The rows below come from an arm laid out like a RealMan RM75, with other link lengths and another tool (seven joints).
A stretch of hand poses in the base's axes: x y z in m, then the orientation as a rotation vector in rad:
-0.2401, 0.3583, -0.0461, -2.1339, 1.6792, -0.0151
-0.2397, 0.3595, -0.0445, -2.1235, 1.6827, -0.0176
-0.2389, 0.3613, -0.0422, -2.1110, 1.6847, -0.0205
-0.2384, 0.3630, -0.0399, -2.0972, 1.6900, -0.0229
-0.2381, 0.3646, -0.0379, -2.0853, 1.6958, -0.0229
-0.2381, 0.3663, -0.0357, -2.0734, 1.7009, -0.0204
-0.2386, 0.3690, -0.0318, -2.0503, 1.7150, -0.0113
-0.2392, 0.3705, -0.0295, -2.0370, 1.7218, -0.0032
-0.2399, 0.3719, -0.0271, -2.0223, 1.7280, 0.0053
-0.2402, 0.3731, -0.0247, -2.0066, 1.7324, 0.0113
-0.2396, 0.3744, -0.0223, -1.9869, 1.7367, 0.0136
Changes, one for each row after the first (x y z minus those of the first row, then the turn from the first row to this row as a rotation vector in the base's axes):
0.0004, 0.0012, 0.0016, 0.0045, -0.0040, -0.0068
0.0012, 0.0030, 0.0039, 0.0108, -0.0098, -0.0138
0.0017, 0.0047, 0.0062, 0.0168, -0.0143, -0.0232
0.0020, 0.0063, 0.0082, 0.0224, -0.0164, -0.0316
0.0020, 0.0080, 0.0104, 0.0294, -0.0174, -0.0393
0.0015, 0.0107, 0.0143, 0.0429, -0.0149, -0.0560
0.0009, 0.0122, 0.0166, 0.0524, -0.0124, -0.0645
0.0002, 0.0136, 0.0190, 0.0633, -0.0104, -0.0732
-0.0001, 0.0148, 0.0214, 0.0744, -0.0111, -0.0819
0.0005, 0.0161, 0.0238, 0.0866, -0.0154, -0.0929

